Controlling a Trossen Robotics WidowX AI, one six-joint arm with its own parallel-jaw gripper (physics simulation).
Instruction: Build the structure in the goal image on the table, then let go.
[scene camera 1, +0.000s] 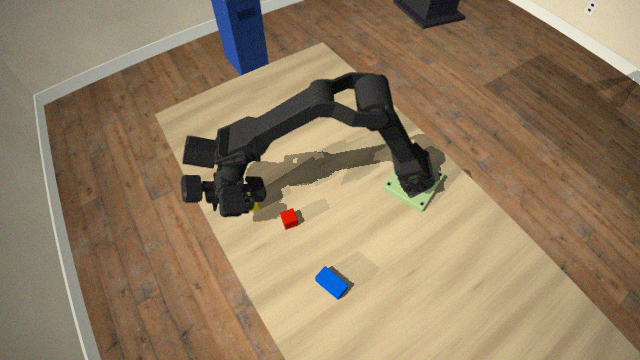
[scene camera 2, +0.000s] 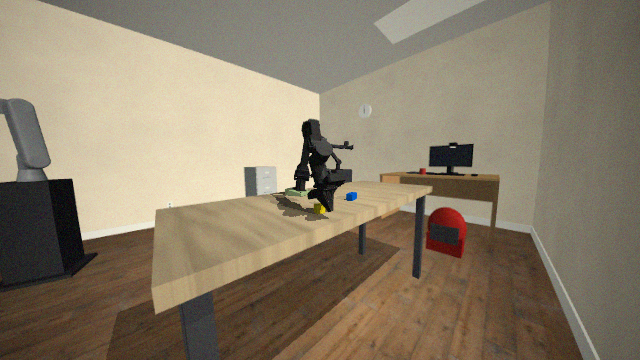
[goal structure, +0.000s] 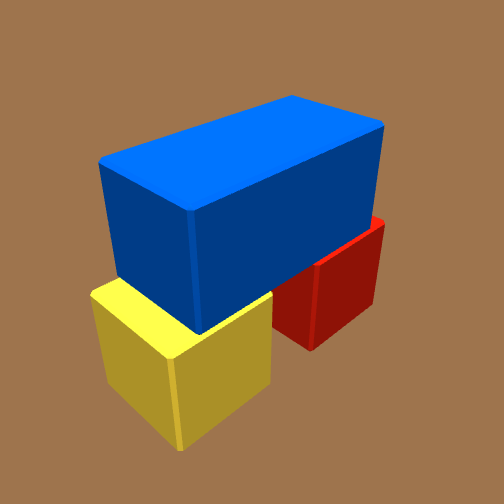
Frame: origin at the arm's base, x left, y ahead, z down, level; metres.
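Seen in the pictures: gripper, fingertip midpoint: (scene camera 1: 217, 209) (scene camera 2: 330, 211); arm's base at its link origin: (scene camera 1: 414, 182) (scene camera 2: 299, 189).
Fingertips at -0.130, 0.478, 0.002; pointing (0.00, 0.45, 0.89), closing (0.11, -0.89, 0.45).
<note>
Pixels of each thing's top centre, then the offset from my fingertips to it, as dx, dy, dz. Level surfaces: height alone.
- yellow block at its top centre: (scene camera 2: 319, 204) +0.009, -0.084, -0.007
- red cube at its top centre: (scene camera 1: 288, 216) +0.090, -0.153, -0.007
- blue oblong block at its top centre: (scene camera 1: 331, 280) (scene camera 2: 351, 193) +0.270, -0.180, -0.007
- wooden table at its surface level: dz +0.026
A yellow block (scene camera 1: 253, 206) (scene camera 2: 319, 208) sits on the table, partly hidden by my gripper in both views. My gripper (scene camera 1: 236, 204) (scene camera 2: 328, 207) is low over the table, its fingers shut close beside the yellow block. The block shows on the left of the fingertips in scene camera 2, and I see nothing held between them. The fingertips are hidden in scene camera 1. A red cube (scene camera 1: 289, 219) lies on the table near the gripper and is hidden behind it in scene camera 2. A blue oblong block (scene camera 1: 331, 282) (scene camera 2: 351, 196) lies flat, apart from the others.
The arm's green base plate (scene camera 1: 405, 197) (scene camera 2: 296, 192) is on the wooden table (scene camera 1: 425, 280) (scene camera 2: 225, 235). The red cube is close to the gripper, on the side toward the blue block. The yellow block is near the table's long edge. A blue cabinet (scene camera 1: 242, 35) stands beyond the table's end.
</note>
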